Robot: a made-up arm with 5 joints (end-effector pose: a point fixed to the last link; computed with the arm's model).
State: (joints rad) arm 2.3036 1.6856 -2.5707 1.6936 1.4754
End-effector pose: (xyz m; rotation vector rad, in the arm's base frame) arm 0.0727 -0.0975 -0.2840 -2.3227 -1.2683 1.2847
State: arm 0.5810 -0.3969 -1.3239 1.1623 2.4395
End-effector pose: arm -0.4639 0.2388 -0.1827 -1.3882 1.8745 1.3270
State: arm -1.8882 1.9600 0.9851 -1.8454 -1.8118
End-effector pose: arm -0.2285 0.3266 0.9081 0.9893 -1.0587 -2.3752
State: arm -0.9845 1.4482 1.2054 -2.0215 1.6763
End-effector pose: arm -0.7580 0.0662 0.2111 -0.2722 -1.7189 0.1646
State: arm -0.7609 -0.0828 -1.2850 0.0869 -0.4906
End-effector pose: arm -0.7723 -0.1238 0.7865 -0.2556 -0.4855 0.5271
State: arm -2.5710 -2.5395 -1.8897 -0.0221 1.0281
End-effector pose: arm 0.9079 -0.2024 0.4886 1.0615 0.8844 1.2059
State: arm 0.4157 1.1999 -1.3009 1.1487 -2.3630
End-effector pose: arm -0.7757 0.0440 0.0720 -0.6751 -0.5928 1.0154
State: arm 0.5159 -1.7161 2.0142 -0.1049 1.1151
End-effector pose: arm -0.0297 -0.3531 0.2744 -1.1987 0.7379 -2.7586
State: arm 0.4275 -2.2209 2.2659 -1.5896 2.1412
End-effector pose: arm -0.6411 0.0946 0.6216 -0.8239 0.3106 1.6339
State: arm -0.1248 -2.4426 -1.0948 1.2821 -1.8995
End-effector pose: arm -0.7277 -0.2284 0.1477 2.1008 -0.9808 -0.0462
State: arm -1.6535 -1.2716 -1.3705 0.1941 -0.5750
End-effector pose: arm 0.0818 -0.2011 1.1485 -0.2135 0.1980 1.8653
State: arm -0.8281 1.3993 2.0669 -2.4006 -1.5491
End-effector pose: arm -0.7366 -0.2047 0.4691 1.9027 0.7541 -2.1808
